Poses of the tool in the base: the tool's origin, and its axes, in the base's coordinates. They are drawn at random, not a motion.
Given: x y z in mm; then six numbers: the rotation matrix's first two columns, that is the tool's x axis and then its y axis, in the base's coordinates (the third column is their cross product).
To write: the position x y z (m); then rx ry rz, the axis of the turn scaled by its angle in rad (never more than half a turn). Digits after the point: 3 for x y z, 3 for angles.
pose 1, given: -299 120 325 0.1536 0.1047 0.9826 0.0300 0.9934 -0.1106
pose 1, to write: -0.299 0.120 0.325 -0.113 -1.417 0.054
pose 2, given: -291 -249 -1 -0.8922 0.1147 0.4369 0.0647 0.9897 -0.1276
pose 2, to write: -0.291 -0.249 -0.001 -0.127 -2.675 0.151
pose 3, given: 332 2 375 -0.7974 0.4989 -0.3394 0.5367 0.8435 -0.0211
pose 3, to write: 0.332 0.002 0.375 0.781 2.700 -0.166
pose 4, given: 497 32 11 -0.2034 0.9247 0.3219 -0.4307 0.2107 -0.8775
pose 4, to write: 0.497 0.032 0.011 -0.560 -1.201 1.355
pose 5, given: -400 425 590 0.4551 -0.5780 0.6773 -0.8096 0.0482 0.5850
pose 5, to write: -0.400 0.425 0.590 1.636 -1.225 0.271
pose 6, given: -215 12 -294 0.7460 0.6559 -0.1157 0.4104 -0.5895 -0.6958
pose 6, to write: -0.215 0.012 -0.294 -2.277 -0.797 0.479
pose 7, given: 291 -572 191 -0.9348 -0.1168 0.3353 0.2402 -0.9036 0.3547
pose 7, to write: 0.291 -0.572 0.191 -0.460 -0.591 -2.860
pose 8, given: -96 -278 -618 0.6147 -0.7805 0.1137 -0.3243 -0.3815 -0.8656
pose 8, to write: -0.096 -0.278 -0.618 -1.965 0.874 -0.659
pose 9, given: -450 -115 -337 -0.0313 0.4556 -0.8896 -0.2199 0.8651 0.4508
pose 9, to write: -0.450 -0.115 -0.337 0.195 1.510 0.547
